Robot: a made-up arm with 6 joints.
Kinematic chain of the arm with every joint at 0, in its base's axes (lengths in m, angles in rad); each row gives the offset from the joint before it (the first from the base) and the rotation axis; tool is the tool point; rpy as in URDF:
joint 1: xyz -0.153 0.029 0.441 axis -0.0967 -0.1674 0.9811
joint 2: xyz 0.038 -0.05 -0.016 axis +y
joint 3: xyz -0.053 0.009 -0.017 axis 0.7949 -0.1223 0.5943
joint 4: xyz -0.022 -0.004 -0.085 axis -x
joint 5: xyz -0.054 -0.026 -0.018 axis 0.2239 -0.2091 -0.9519
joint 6: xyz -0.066 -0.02 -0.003 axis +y
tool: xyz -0.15 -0.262 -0.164 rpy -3.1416 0 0
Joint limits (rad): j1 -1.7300..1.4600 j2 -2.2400..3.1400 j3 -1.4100..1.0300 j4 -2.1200..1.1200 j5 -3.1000..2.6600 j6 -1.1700..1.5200
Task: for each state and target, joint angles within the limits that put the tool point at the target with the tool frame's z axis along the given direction. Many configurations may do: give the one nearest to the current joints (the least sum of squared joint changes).
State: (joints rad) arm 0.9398 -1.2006 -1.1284 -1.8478 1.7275 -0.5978
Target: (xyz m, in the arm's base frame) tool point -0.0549 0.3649 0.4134 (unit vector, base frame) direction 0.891 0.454 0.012
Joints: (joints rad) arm 0.6949 -1.2317 -1.3329 -1.7368 2.1737 -0.6970
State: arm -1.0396 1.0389 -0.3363 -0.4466 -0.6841 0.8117
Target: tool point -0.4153 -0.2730 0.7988 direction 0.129 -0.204 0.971
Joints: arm -1.2644 1.7711 -0.5717 -0.5459 -0.3256 1.3369
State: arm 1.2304 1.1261 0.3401 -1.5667 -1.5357 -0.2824
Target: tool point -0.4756 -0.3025 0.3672 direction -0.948 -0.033 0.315
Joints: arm 1.0300 1.5479 0.5374 -1.4622 -1.0615 0.5390
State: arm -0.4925 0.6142 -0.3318 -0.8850 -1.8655 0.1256
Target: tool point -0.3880 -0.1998 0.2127 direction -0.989 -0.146 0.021
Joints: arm -0.2526 1.0562 -0.7638 -0.0419 -2.4537 -0.7208
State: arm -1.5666 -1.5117 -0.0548 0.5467 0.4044 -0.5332
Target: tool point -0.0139 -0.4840 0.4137 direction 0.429 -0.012 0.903
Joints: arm -0.9537 -1.9083 0.6186 0.0797 0.2395 -0.9789
